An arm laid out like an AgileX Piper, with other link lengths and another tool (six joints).
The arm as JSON. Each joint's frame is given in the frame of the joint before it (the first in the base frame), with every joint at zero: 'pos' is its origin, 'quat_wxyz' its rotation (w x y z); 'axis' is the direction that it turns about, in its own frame. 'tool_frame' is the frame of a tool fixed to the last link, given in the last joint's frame.
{
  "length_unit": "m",
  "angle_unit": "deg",
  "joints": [
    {
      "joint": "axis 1",
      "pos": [
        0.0,
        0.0,
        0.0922
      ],
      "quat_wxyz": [
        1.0,
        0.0,
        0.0,
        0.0
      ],
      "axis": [
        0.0,
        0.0,
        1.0
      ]
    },
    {
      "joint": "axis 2",
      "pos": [
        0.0,
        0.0,
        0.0
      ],
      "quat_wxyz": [
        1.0,
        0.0,
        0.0,
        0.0
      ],
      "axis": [
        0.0,
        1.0,
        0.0
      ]
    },
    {
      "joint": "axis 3",
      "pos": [
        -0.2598,
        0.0,
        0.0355
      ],
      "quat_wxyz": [
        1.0,
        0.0,
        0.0,
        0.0
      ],
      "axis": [
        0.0,
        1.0,
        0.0
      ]
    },
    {
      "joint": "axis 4",
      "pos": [
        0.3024,
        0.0,
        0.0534
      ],
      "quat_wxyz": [
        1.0,
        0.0,
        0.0,
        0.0
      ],
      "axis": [
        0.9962,
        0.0,
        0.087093
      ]
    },
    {
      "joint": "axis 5",
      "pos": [
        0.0,
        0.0,
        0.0
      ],
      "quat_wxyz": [
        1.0,
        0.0,
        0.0,
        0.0
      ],
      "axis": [
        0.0,
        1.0,
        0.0
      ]
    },
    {
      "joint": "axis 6",
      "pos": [
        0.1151,
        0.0,
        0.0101
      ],
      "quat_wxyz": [
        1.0,
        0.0,
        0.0,
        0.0
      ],
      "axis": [
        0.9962,
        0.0,
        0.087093
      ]
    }
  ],
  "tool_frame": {
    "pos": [
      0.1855,
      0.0,
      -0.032
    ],
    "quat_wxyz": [
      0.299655,
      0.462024,
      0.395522,
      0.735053
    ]
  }
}
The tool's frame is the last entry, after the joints.
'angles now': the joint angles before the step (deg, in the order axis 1, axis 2, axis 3, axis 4, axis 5, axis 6). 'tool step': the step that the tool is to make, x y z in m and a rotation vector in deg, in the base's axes. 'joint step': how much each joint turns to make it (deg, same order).
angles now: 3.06 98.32 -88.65 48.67 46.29 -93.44
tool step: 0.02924 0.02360 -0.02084 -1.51 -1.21 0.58
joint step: 3.56 6.69 -4.64 -1.05 -4.41 -0.36
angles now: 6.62 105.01 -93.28 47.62 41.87 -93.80
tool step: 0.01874 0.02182 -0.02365 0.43 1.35 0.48
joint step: 2.09 6.59 -5.27 -0.33 -1.14 1.51
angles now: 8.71 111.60 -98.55 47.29 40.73 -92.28
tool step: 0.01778 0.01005 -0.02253 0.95 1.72 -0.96
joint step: 0.81 5.95 -5.04 -0.35 -0.71 2.37
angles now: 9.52 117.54 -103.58 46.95 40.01 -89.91
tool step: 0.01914 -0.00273 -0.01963 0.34 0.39 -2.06
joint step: 0.00 4.51 -3.27 -0.10 -2.05 1.07
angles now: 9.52 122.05 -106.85 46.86 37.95 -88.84
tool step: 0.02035 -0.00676 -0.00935 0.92 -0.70 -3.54
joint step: 0.00 3.07 -2.24 -0.02 -3.58 1.79
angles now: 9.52 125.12 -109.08 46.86 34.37 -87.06
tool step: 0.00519 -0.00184 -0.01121 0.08 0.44 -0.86
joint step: 0.00 1.64 -0.76 0.00 -0.91 0.39
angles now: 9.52 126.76 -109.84 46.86 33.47 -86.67
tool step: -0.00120 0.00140 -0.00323 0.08 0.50 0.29
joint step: 0.00 0.37 -0.28 0.01 0.50 0.11
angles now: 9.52 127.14 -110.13 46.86 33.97 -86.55
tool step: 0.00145 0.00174 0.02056 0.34 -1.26 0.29
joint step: 0.00 -1.07 -1.21 -0.66 0.90 0.88
